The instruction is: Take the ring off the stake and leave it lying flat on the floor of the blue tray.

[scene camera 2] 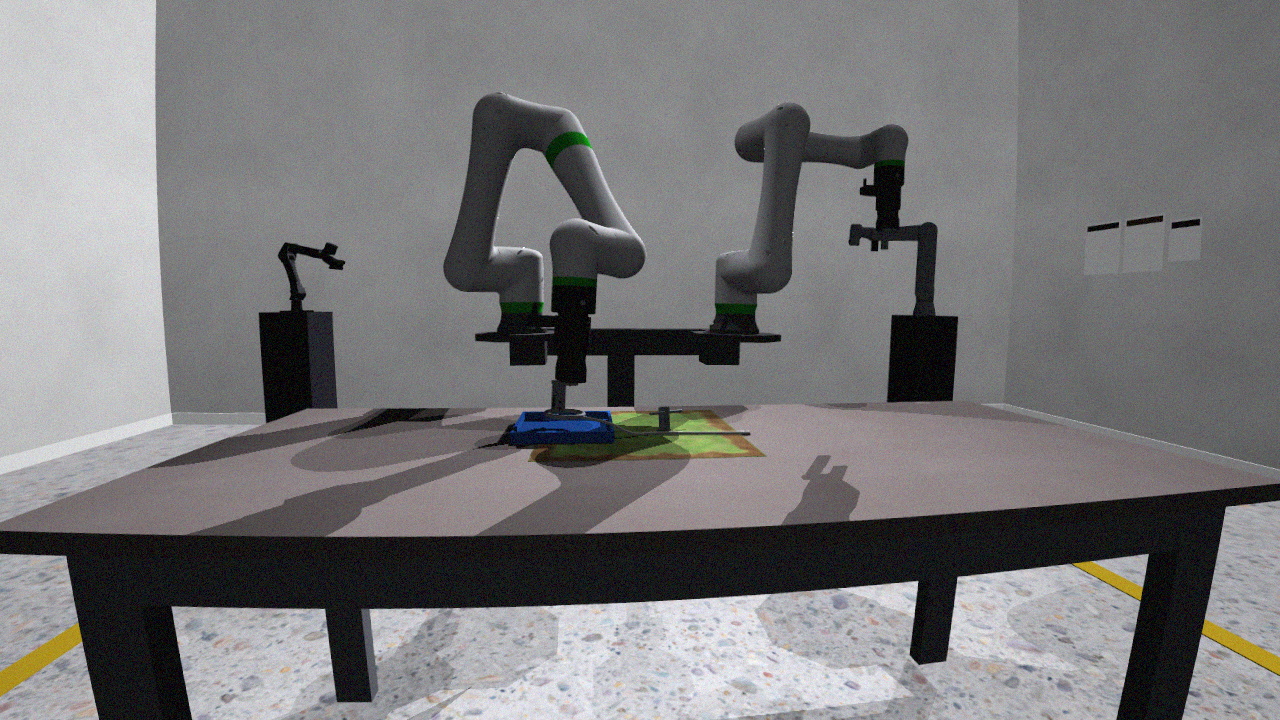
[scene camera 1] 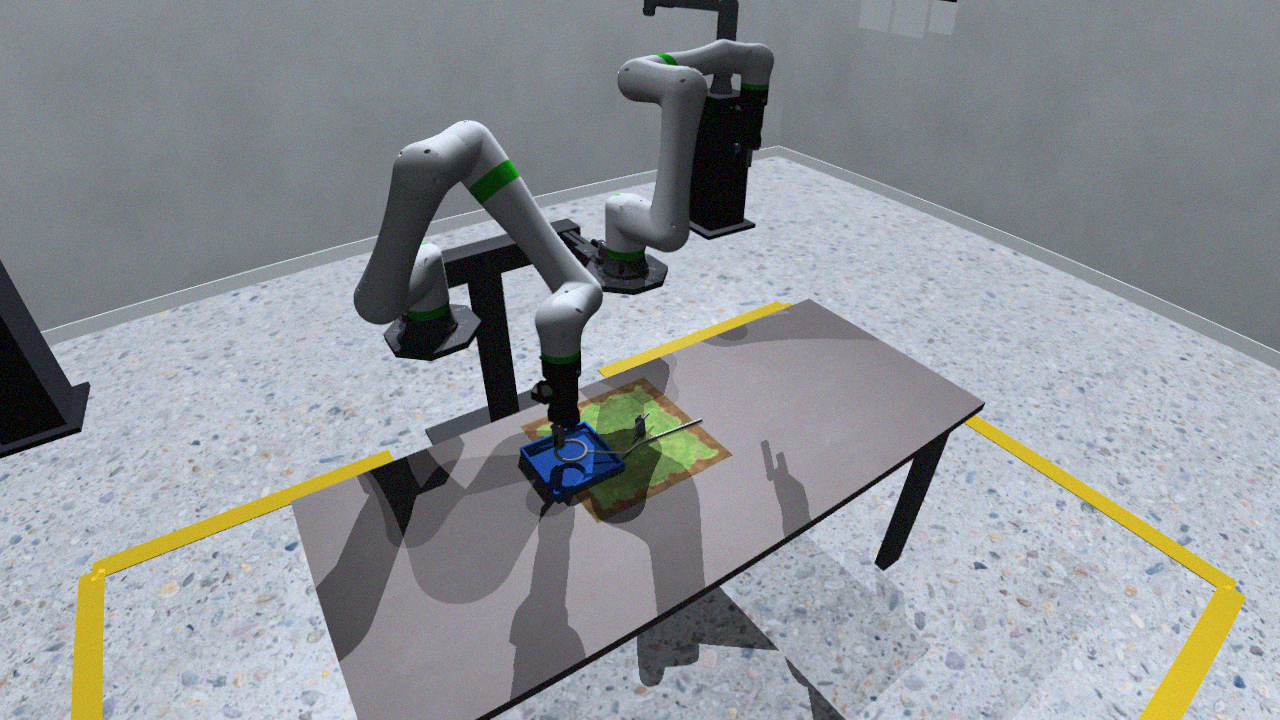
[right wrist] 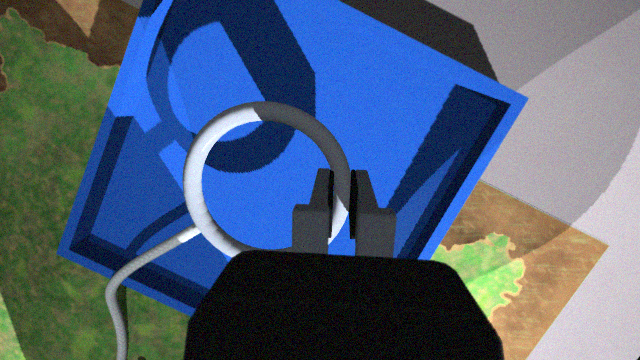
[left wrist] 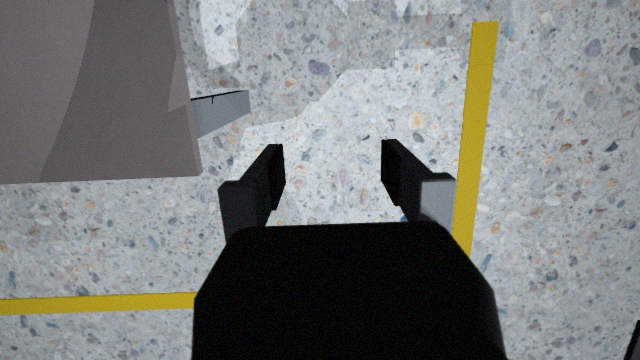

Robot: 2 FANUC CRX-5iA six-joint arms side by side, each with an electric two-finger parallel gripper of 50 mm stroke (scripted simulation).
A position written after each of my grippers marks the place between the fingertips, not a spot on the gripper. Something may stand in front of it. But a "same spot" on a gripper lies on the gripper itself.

Labels:
My left gripper shows in scene camera 2 (879,250), in scene camera 1 and in the left wrist view; in the right wrist view it is out of frame. My right gripper shows in scene camera 2, in scene camera 1 and in the right wrist view (341,190); in the left wrist view it is out of frame. A blue tray shows in scene camera 2 (545,430), in scene camera 1 (539,455) and in the right wrist view (425,127); in the left wrist view it is out of frame. One and the same spot on my right gripper: (scene camera 2: 558,387) is (scene camera 1: 560,433). The same spot on my left gripper: (left wrist: 422,195) is (scene camera 1: 737,144).

